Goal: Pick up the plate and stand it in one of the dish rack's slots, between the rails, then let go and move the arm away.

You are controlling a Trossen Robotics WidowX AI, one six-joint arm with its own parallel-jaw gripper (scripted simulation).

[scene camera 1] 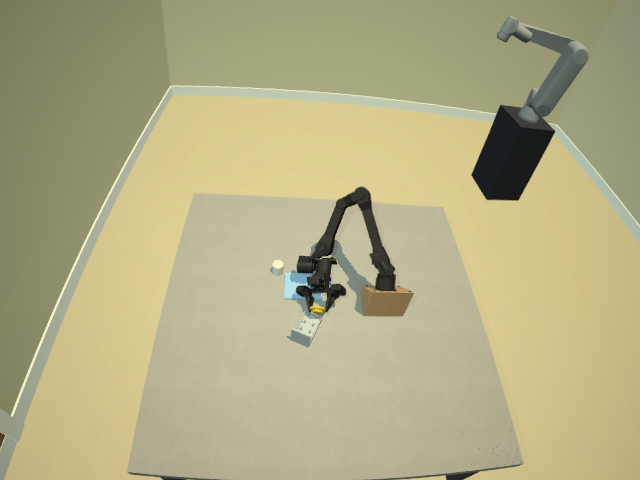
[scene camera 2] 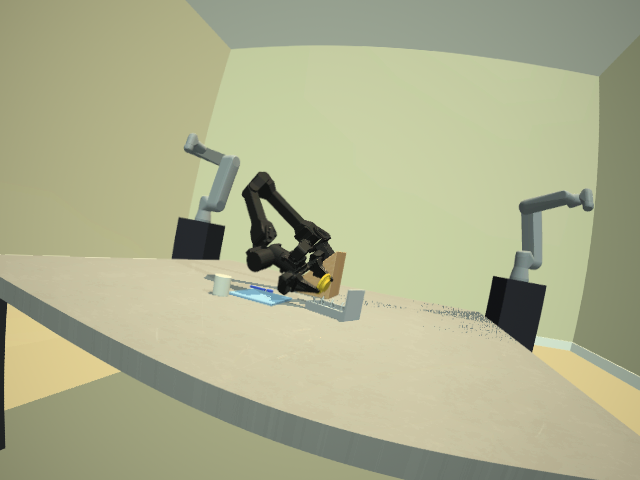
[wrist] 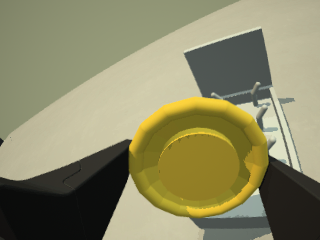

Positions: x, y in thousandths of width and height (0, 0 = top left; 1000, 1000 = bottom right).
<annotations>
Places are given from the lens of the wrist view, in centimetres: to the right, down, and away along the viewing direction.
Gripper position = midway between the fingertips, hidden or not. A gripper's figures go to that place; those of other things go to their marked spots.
my gripper (wrist: 614, 648): 2, 2, 10
yellow plate (wrist: 623, 656): 2, 2, 8
grey dish rack (wrist: 736, 285): 7, -5, 17
The marked spots on the yellow plate and the grey dish rack are 12 cm apart.
</annotations>
